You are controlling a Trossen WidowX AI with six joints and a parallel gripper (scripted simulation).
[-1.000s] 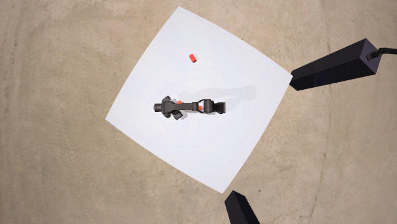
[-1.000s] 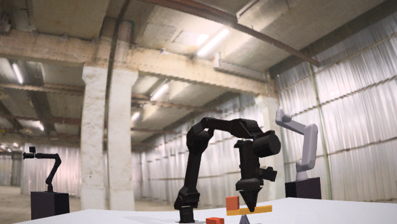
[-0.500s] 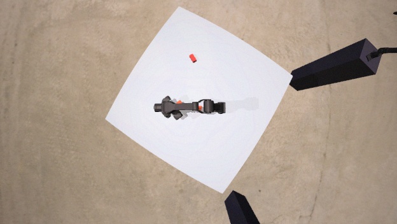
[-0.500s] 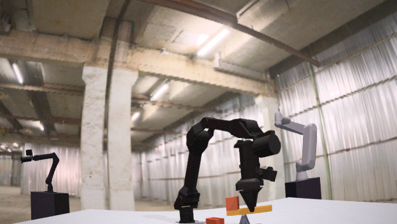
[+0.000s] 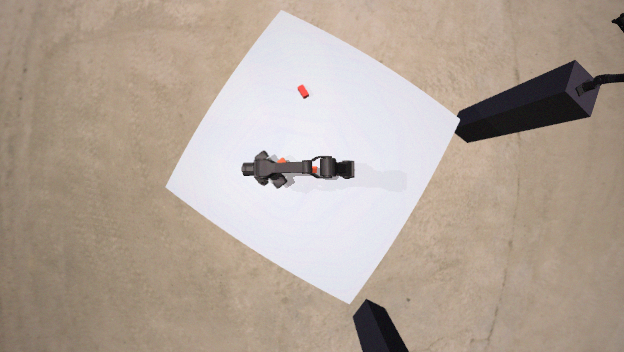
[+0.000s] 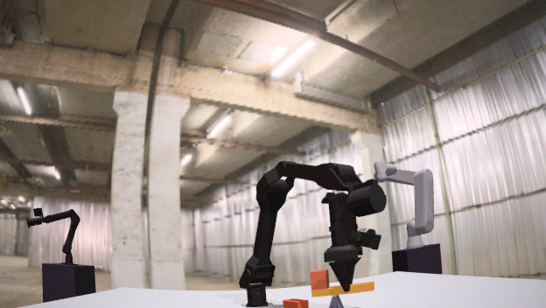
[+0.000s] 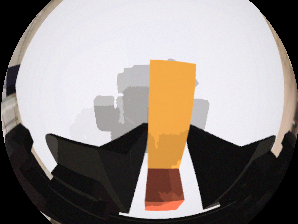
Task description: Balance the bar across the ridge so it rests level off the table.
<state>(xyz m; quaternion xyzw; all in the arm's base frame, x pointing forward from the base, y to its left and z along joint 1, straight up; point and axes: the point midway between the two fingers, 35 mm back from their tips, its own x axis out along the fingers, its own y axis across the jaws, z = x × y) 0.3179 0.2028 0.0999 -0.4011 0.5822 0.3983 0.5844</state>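
My gripper tip is 1 cm past the yellow bar, 3 cm to the left of it and 2 cm below it.
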